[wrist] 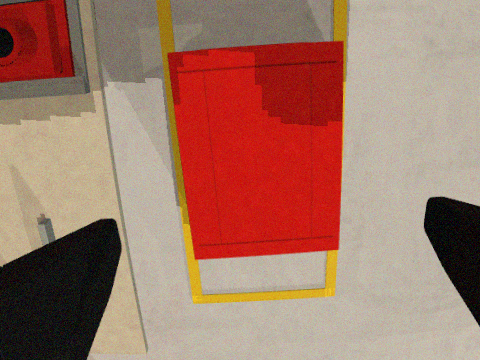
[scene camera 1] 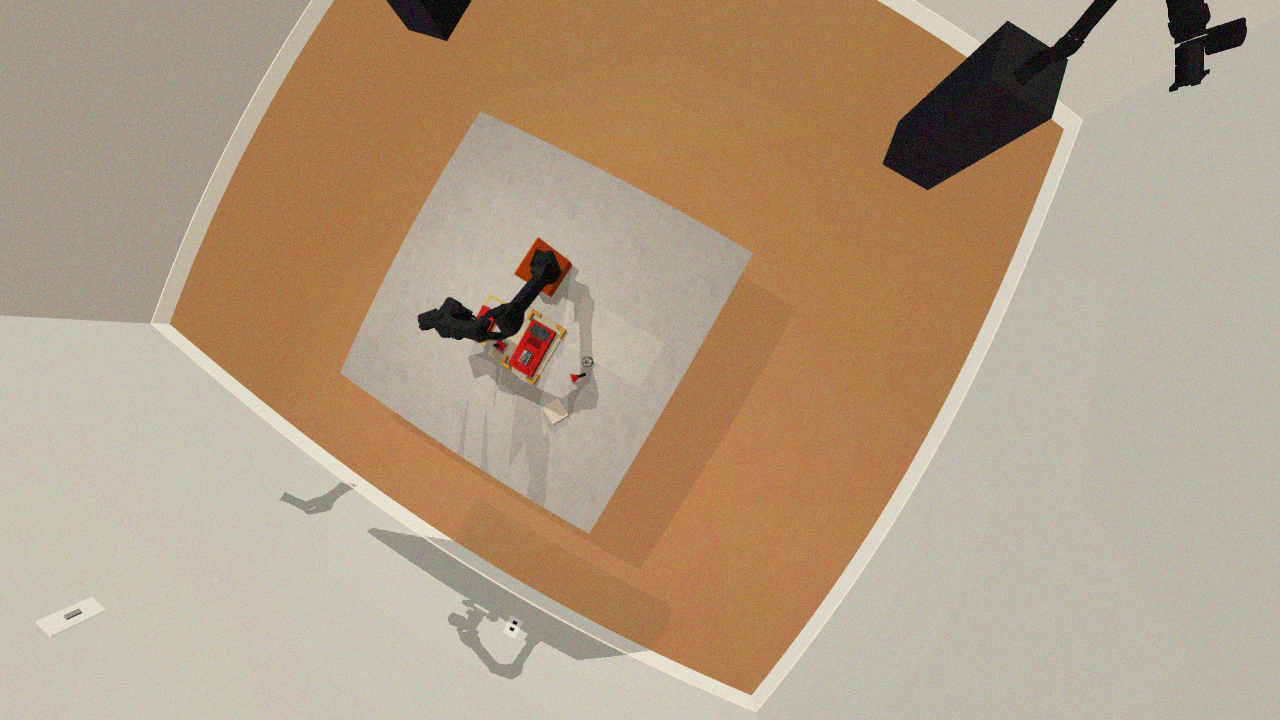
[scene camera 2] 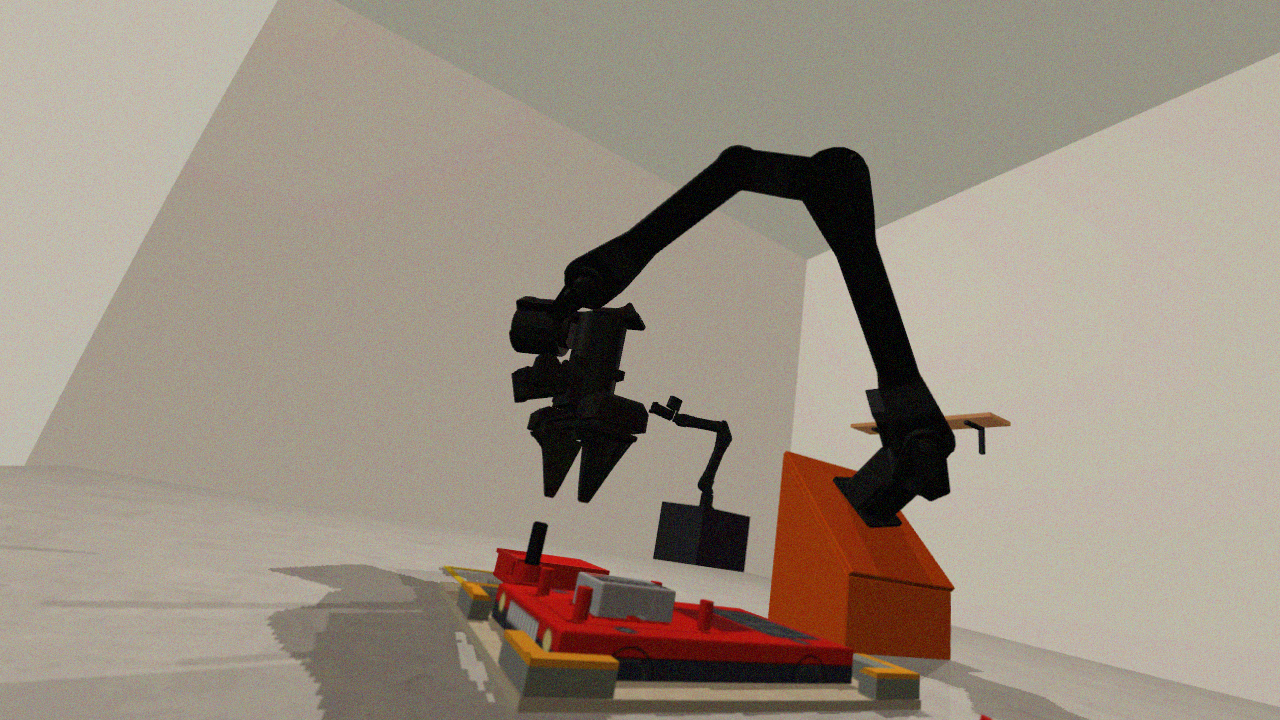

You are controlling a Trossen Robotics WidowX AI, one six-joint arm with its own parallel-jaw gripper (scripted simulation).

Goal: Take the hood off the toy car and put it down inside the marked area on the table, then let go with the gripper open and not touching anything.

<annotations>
red toy car: scene camera 1; scene camera 2; not seen in the wrist view (out of frame)
same spot on red toy car: point(scene camera 1: 537, 338) = point(scene camera 2: 734, 622)
</annotations>
